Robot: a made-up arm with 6 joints.
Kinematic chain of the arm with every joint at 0, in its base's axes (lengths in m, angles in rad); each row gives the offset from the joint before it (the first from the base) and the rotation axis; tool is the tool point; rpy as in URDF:
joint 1: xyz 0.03 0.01 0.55 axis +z
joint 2: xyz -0.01 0.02 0 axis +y
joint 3: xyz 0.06 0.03 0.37 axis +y
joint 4: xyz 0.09 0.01 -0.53 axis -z
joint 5: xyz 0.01 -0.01 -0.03 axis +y
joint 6: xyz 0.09 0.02 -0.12 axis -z
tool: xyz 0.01 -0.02 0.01 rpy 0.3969 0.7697 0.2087
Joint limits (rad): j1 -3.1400..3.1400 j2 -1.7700..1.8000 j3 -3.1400..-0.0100 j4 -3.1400..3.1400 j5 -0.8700..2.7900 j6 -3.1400..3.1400
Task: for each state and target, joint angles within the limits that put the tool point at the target. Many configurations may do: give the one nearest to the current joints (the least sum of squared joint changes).
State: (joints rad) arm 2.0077 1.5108 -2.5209 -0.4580 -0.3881 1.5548
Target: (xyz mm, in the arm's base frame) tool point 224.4 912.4 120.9
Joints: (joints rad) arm 1.2454 1.6307 -2.3352 -0.3777 -0.4538 1.5457
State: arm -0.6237 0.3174 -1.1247 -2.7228 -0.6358 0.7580
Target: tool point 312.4 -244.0 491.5
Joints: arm -0.9878 -0.1379 -0.6636 -2.9764 -0.8700 0.7169
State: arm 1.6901 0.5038 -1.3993 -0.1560 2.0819 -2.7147
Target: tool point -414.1 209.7 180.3
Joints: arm 2.5162 0.8518 -1.2027 0.0450 2.0282 -2.6997
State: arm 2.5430 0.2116 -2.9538 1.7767 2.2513 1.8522
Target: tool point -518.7 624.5 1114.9
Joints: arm 2.0970 0.7533 -2.6988 1.8158 1.7529 1.8422
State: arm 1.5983 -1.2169 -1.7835 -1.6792 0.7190 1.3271
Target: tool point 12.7 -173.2 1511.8
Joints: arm 1.7279 -0.9226 -1.9498 -1.6814 0.7767 1.3107
